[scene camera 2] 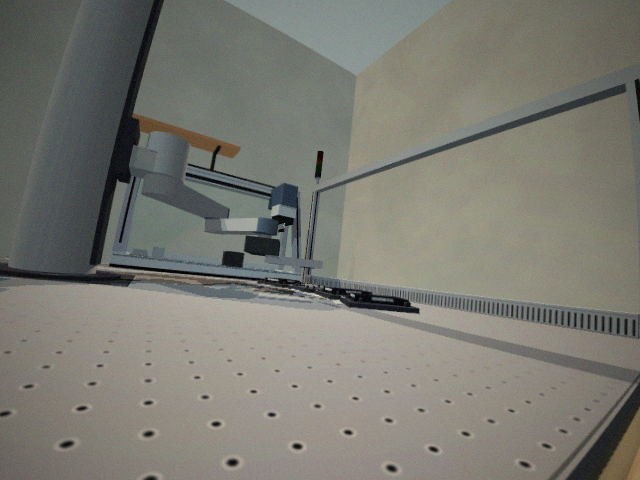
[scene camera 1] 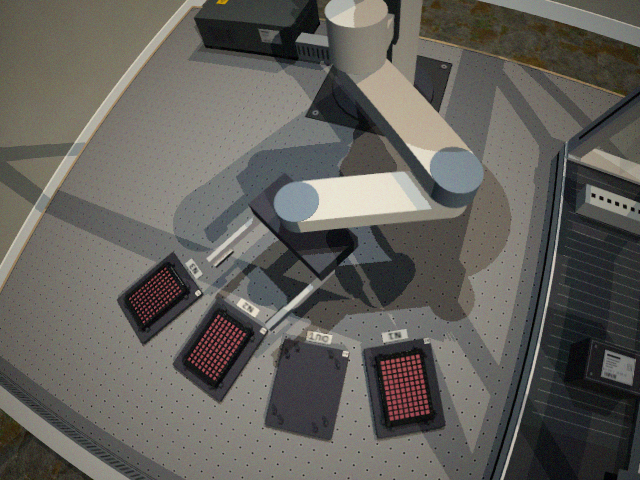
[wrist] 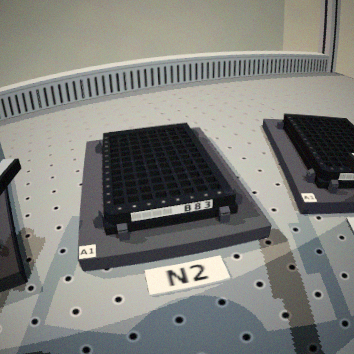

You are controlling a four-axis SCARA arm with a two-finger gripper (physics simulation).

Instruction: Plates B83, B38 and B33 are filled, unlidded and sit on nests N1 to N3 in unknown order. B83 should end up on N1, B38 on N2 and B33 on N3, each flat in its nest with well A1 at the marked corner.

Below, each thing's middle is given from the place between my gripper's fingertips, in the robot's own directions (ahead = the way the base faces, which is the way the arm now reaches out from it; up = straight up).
Scene:
Now: hand 9 cm above the N2 label [wrist: 175, 277]. Round my hand: out nest [scene camera 1: 307, 389]: 10 cm ahead, 16 cm to the left, 8 cm below; then plate B83 [scene camera 1: 222, 340]: 10 cm ahead, 2 cm to the right, 7 cm below; then nest N2 [scene camera 1: 219, 393]: 10 cm ahead, 2 cm to the right, 8 cm below.

